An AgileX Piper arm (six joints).
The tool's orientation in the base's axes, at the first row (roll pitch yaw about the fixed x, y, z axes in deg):
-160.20 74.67 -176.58
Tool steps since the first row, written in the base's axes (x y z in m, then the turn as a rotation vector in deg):
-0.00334 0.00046 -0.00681 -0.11 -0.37 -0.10
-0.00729 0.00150 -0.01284 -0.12 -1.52 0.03
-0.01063 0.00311 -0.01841 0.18 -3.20 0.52
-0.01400 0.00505 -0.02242 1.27 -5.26 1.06
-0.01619 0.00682 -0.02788 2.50 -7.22 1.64
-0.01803 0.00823 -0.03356 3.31 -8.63 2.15
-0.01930 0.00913 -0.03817 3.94 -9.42 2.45
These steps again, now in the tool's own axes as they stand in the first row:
0.00744 0.00015 -0.00153 0.13 -0.38 0.03
0.01428 0.00062 -0.00398 0.03 -1.49 0.31
0.02051 0.00176 -0.00615 -0.50 -3.07 0.95
0.02524 0.00307 -0.00882 -1.27 -4.79 2.41
0.03105 0.00466 -0.00999 -2.13 -6.39 3.96
0.03699 0.00603 -0.01069 -2.81 -7.57 4.98
0.04176 0.00696 -0.01097 -3.25 -8.19 5.71

